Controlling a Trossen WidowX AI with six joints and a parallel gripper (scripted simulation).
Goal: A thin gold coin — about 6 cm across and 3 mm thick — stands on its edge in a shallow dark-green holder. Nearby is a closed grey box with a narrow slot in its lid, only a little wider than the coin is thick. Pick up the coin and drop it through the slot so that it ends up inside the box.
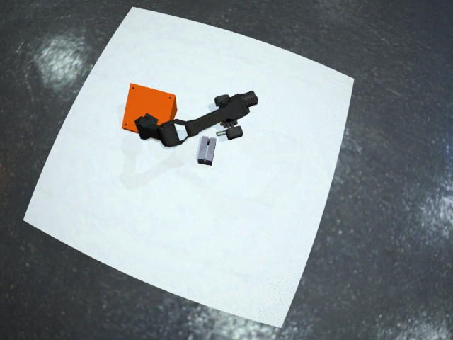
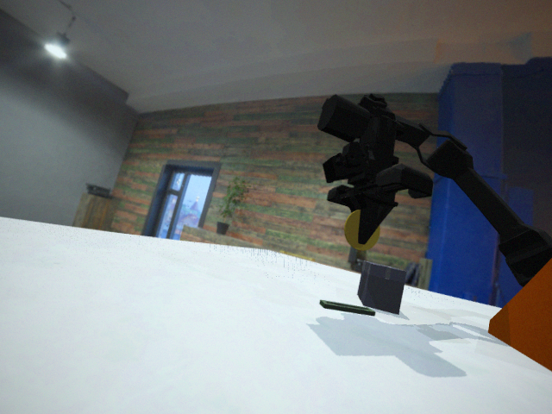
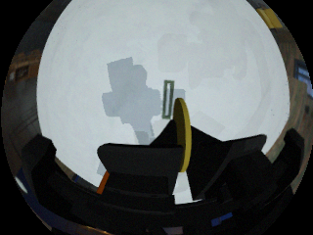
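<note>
The gold coin is 20 mm above my gripper tip.
</note>
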